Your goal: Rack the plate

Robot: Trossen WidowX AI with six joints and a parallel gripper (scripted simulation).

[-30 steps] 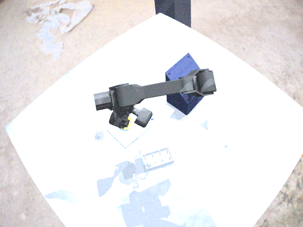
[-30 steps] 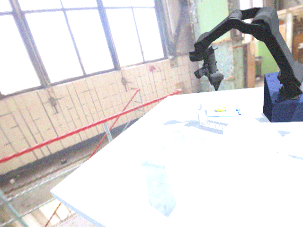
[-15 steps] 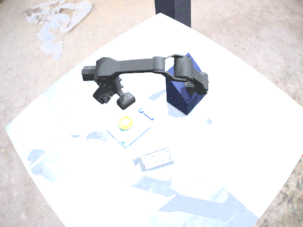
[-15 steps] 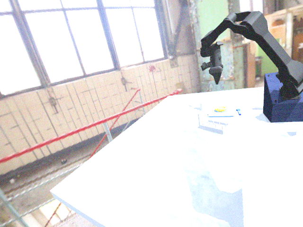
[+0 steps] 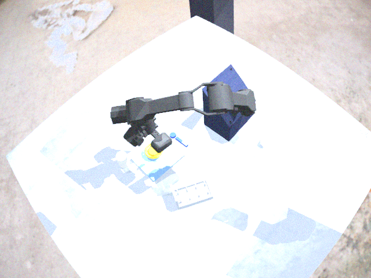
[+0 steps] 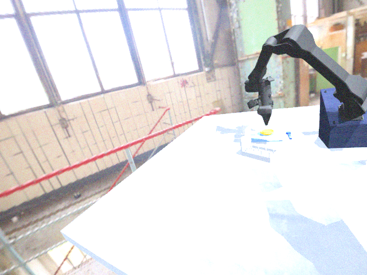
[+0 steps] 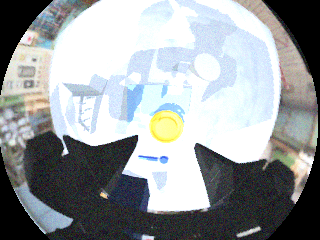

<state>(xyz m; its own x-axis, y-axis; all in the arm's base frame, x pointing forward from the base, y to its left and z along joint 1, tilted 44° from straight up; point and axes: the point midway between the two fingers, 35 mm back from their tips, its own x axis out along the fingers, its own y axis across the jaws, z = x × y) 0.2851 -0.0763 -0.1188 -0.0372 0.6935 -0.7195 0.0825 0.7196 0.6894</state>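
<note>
The yellow plate is 5 cm below my gripper tip. Also, from my gripper tip: pale cup: 11 cm ahead, 5 cm to the right, 4 cm below; then blue spoon: 10 cm behind, 6 cm below, 2 cm to the left; then dish rack: 22 cm to the left, 4 cm below, 3 cm ahead.
</note>
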